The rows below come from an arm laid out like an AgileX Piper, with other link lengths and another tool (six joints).
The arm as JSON. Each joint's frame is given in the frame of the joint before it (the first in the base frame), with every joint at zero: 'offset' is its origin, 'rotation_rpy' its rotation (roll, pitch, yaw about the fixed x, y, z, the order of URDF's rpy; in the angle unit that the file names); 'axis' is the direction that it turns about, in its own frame. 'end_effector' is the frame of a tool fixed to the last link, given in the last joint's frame.
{
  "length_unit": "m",
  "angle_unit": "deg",
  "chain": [
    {
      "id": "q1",
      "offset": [
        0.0,
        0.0,
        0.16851
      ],
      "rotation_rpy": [
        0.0,
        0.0,
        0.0
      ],
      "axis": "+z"
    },
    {
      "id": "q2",
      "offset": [
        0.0,
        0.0,
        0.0
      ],
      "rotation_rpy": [
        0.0,
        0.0,
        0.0
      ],
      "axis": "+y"
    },
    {
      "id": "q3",
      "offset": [
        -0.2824,
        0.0,
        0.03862
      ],
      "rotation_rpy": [
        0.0,
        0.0,
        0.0
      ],
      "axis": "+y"
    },
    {
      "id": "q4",
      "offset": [
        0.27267,
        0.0,
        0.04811
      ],
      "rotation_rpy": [
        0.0,
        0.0,
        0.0
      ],
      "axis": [
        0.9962,
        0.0,
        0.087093
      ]
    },
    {
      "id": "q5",
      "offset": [
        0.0,
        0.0,
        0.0
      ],
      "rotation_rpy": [
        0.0,
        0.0,
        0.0
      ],
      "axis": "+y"
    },
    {
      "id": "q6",
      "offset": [
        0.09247,
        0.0,
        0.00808
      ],
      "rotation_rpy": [
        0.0,
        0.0,
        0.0
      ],
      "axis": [
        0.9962,
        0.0,
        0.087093
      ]
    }
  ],
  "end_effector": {
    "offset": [
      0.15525,
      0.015,
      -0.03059
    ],
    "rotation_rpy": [
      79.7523,
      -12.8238,
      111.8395
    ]
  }
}
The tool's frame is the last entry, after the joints.
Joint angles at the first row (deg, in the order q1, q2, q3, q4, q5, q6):
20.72, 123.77, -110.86, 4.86, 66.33, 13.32
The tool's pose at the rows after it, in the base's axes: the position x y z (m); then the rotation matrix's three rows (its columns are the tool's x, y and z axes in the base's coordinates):
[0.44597 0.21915 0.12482], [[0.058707 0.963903 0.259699], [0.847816 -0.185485 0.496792], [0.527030 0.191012 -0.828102]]
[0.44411 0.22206 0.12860], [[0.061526 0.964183 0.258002], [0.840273 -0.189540 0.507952], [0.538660 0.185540 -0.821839]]
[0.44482 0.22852 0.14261], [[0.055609 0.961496 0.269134], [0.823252 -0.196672 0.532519], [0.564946 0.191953 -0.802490]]
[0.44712 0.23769 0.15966], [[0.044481 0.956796 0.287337], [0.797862 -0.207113 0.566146], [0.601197 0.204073 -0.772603]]
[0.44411 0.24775 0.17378], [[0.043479 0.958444 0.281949], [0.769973 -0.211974 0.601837], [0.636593 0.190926 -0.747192]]
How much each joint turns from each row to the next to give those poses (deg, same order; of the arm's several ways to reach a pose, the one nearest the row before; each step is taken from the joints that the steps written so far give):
0.00, 0.00, 0.00, 0.54, 0.00, 0.00
0.00, -0.37, 0.00, 0.81, 0.25, 0.00
0.00, -0.77, -1.19, 1.39, 0.66, 0.00
0.00, -0.82, -1.47, 1.89, 0.24, 0.00
0.00, -0.38, -1.55, 2.54, 1.26, -0.13

